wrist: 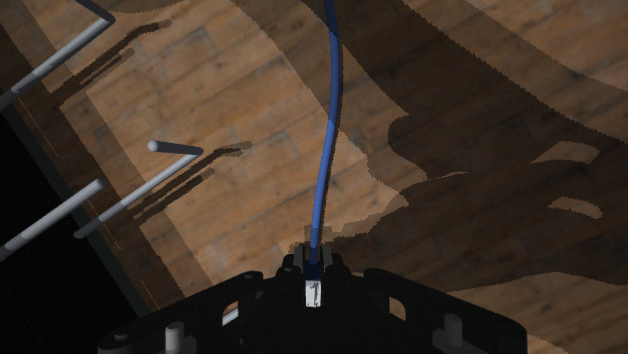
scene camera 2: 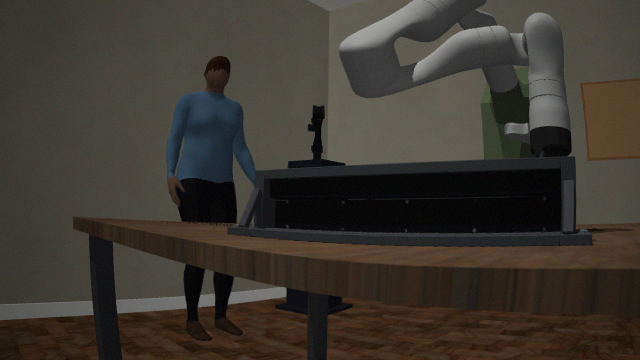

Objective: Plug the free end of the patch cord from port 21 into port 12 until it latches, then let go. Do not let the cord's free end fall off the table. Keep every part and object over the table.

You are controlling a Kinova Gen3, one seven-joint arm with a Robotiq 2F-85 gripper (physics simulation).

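Observation:
In the wrist view a blue patch cord runs from the top edge down to its free end. My gripper is shut on the plug of the cord, low over the table. The plug's clear tip shows just below the fingertips. In the scene view the fingers are hidden behind the rack frame, below the dark wrist end of the arm. Ports 12 and 21 do not show in either view.
The grey rack frame stands on the wooden table. Grey cable hooks stick out from the rack at the left of the wrist view. A person stands behind the table, near a black device on a stand.

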